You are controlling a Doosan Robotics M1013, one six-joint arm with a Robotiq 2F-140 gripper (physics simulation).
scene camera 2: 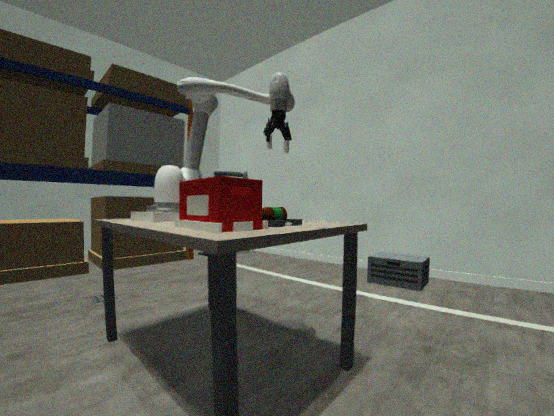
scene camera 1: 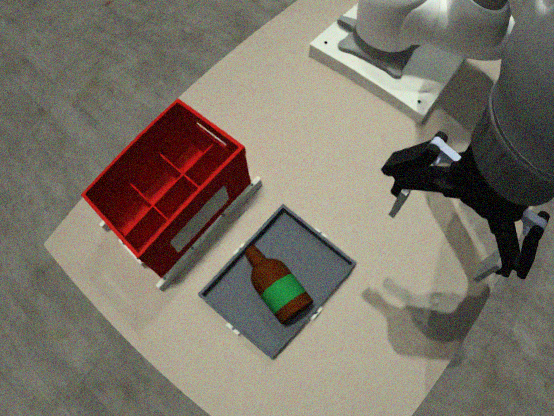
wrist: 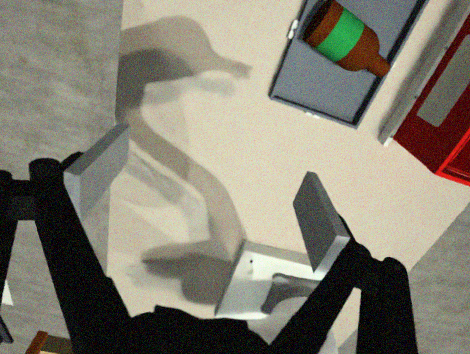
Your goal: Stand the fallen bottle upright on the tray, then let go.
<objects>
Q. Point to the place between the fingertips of the gripper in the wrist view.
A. At 217, 166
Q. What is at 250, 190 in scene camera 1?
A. A rail.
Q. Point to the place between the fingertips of the gripper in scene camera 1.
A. At 440, 239
</objects>
